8 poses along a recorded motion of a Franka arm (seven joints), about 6.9 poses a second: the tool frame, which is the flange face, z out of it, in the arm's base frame.
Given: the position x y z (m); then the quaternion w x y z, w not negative.
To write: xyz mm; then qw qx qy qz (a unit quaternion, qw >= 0). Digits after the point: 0 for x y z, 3 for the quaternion.
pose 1, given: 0.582 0.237 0.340 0.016 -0.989 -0.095 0.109
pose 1, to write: 582 237 340 0.016 -0.989 -0.095 0.109
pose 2, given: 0.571 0.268 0.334 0.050 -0.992 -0.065 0.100
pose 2, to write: 571 268 334 0.050 -0.992 -0.065 0.100
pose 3, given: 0.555 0.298 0.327 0.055 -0.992 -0.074 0.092
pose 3, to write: 555 298 327 0.055 -0.992 -0.074 0.092
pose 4, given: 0.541 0.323 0.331 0.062 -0.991 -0.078 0.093
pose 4, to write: 541 323 331 0.062 -0.991 -0.078 0.093
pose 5, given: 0.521 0.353 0.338 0.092 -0.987 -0.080 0.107
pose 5, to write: 521 353 338 0.092 -0.987 -0.080 0.107
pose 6, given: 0.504 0.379 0.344 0.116 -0.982 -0.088 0.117
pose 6, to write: 504 379 344 0.116 -0.982 -0.088 0.117
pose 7, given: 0.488 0.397 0.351 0.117 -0.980 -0.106 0.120
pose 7, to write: 488 397 351 0.117 -0.980 -0.106 0.120
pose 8, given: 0.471 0.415 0.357 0.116 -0.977 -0.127 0.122
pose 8, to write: 471 415 357 0.116 -0.977 -0.127 0.122
